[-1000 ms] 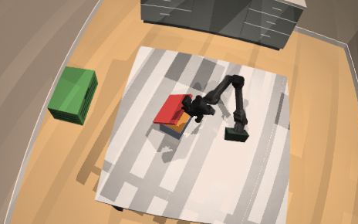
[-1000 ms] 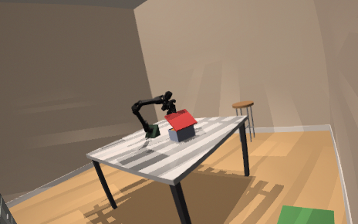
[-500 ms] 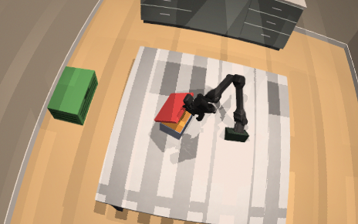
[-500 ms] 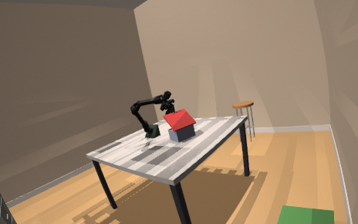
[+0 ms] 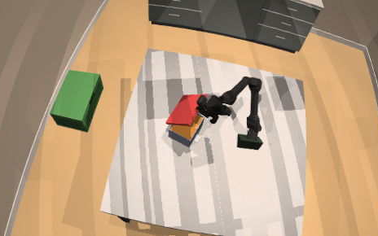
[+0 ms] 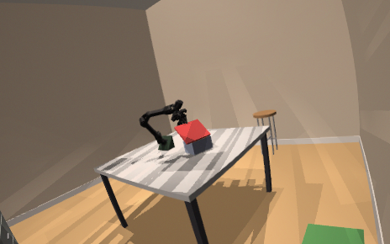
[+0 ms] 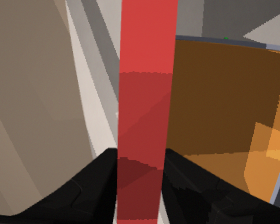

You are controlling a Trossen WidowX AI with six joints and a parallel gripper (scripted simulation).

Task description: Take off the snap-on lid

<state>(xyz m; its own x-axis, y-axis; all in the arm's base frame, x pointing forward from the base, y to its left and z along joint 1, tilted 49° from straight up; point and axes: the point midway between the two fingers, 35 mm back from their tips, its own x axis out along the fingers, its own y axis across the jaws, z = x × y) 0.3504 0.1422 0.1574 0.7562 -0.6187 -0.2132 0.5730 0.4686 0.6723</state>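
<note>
Now: gripper tip 6 cm short of the red lid, 5 cm above it and 2 cm to the left of it. Round my gripper tip: grey storage box (19 cm below, 4 cm ahead, 3 cm to the left).
</note>
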